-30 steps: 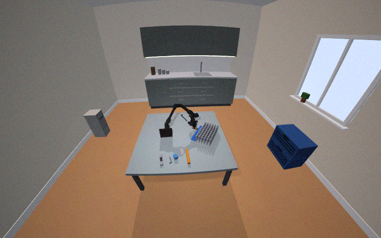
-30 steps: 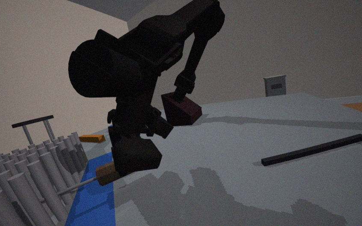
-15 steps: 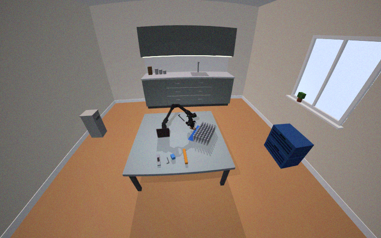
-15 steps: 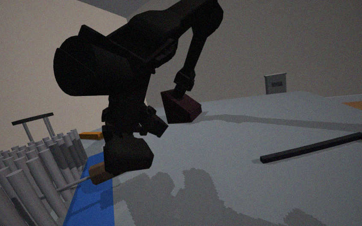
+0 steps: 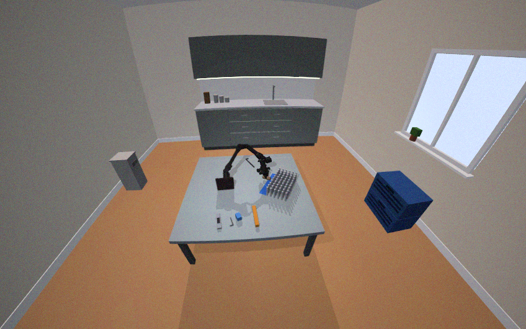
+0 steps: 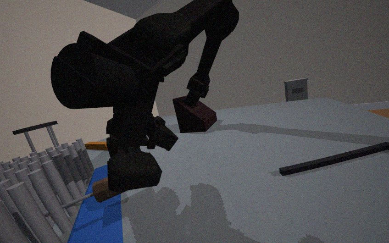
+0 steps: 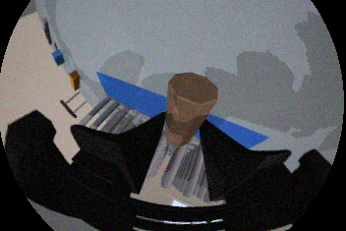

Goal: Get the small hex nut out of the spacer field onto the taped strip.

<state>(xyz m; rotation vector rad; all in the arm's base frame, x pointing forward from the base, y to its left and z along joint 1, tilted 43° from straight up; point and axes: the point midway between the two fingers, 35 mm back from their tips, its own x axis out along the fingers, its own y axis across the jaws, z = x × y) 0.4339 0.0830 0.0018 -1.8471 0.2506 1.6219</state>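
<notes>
The blue taped strip is 6 cm to the right of my gripper tip, 3 cm below it and 2 cm ahead of it. From my gripper tip the other things lie so: hex nut 17 cm ahead, 12 cm to the right, 3 cm below; hook tool 9 cm ahead, 6 cm to the right; orange block 50 cm to the right, 20 cm behind, 2 cm below.
</notes>
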